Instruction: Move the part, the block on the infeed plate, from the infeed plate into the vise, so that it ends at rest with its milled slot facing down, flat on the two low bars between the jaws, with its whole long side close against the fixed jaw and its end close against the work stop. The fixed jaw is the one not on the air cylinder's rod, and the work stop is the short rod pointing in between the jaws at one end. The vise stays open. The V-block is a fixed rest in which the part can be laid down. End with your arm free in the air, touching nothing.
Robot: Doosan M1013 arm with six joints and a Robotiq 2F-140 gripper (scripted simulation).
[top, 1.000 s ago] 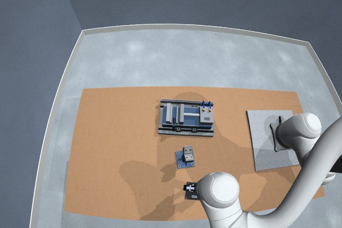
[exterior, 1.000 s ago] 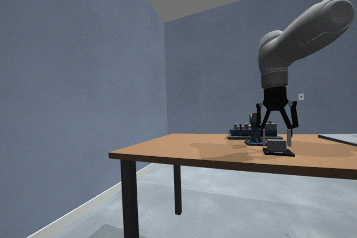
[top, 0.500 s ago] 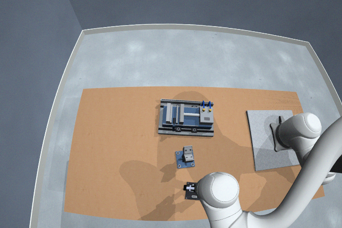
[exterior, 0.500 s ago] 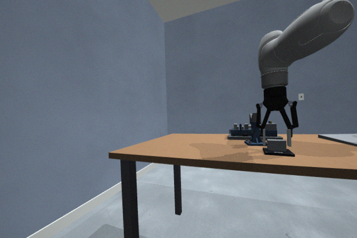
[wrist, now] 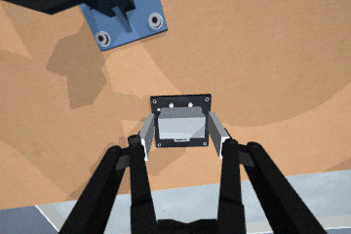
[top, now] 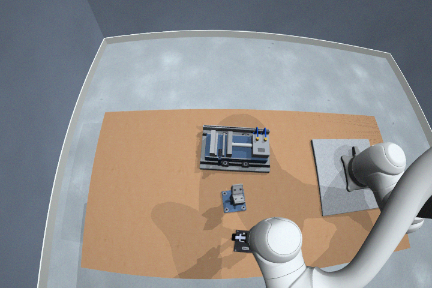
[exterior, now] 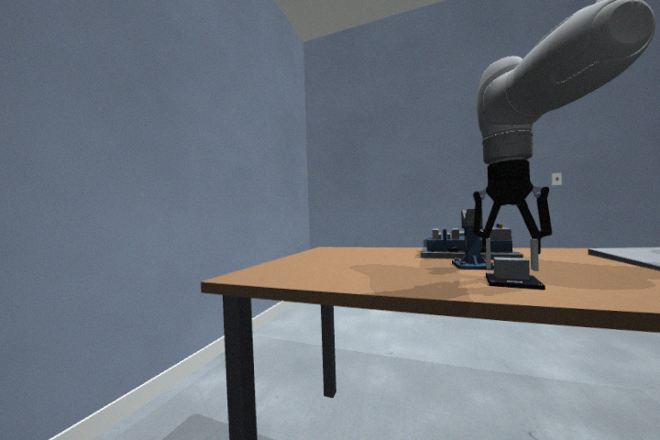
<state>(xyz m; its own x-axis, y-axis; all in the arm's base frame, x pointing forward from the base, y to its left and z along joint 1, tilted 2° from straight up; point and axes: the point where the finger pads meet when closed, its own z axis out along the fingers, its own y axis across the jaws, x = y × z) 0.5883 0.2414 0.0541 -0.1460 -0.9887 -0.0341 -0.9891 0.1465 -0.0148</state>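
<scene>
My gripper is now 3 cm above the part and 1 cm to the left of it. The rest, counted from my hand: work stop (33 cm to the right, 10 cm ahead, 4 cm above); then V-block post (16 cm to the right, 4 cm ahead); then black infeed plate (5 cm below, 1 cm to the left).
</scene>
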